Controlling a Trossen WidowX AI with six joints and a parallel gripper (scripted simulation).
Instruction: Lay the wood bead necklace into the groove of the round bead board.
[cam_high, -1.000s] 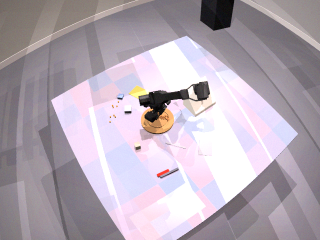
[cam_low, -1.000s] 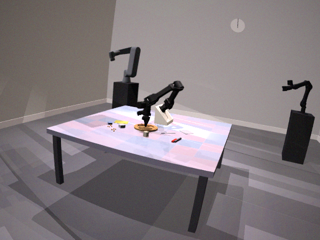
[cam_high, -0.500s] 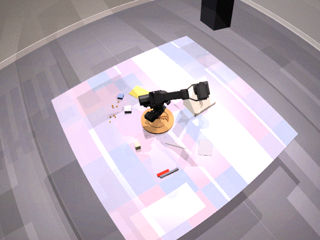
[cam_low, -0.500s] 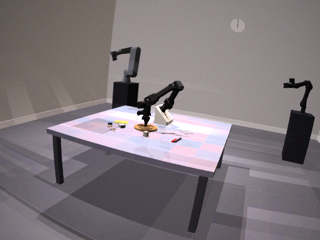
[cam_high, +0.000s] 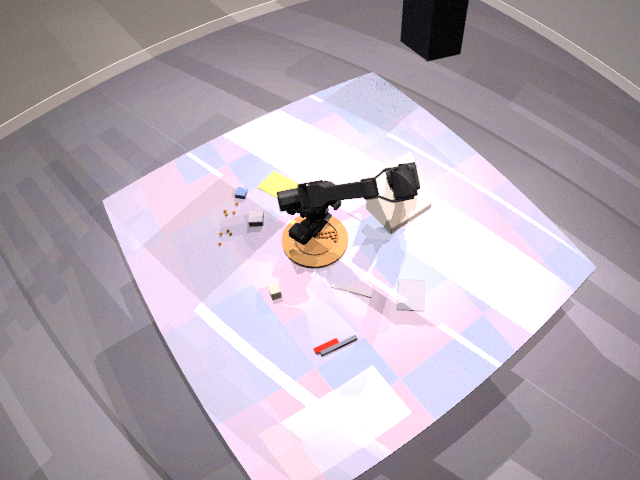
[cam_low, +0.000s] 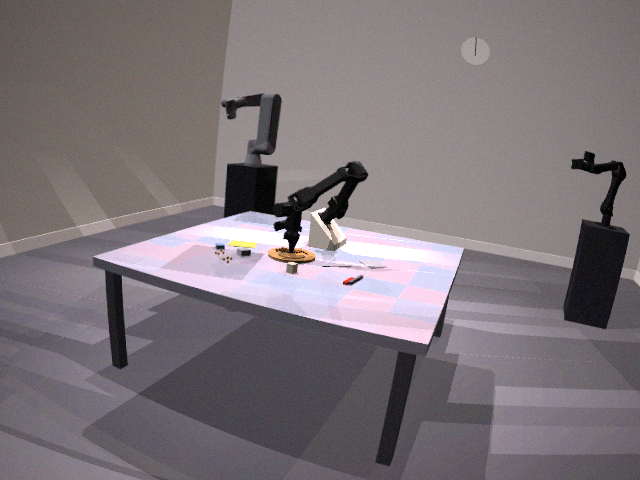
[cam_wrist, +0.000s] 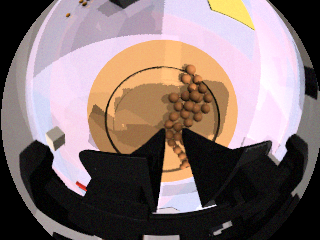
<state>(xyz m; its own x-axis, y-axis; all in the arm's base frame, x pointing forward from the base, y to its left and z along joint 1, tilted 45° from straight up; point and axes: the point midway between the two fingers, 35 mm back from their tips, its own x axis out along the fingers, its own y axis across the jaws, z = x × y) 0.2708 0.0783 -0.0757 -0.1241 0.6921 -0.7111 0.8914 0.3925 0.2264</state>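
The round bead board lies 1 cm ahead of my gripper tip, 1 cm to the left of it and 1 cm below it. From my gripper tip the other things lie so: cream cube (20 cm ahead, 12 cm to the left); white block (14 cm ahead, 15 cm to the right); thin rod (21 cm to the left, 1 cm below).
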